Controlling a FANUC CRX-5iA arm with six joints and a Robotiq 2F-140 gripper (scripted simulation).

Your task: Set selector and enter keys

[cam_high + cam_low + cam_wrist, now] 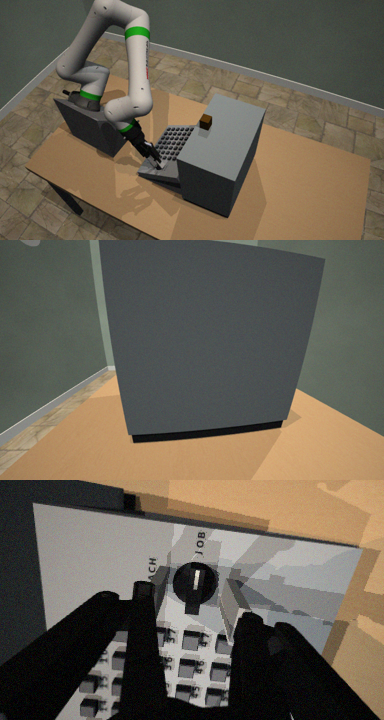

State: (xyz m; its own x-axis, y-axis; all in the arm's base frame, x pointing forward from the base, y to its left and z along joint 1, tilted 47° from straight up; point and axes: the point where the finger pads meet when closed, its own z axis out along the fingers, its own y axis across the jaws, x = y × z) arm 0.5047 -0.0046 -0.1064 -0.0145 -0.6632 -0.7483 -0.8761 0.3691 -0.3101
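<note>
Now: the selector knob 10 mm ahead of my hand, 10 mm to the right of it and 20 mm below it. The rest, counted from my hand: sloped keypad: 30 mm ahead, 110 mm to the left, 70 mm below.
</note>
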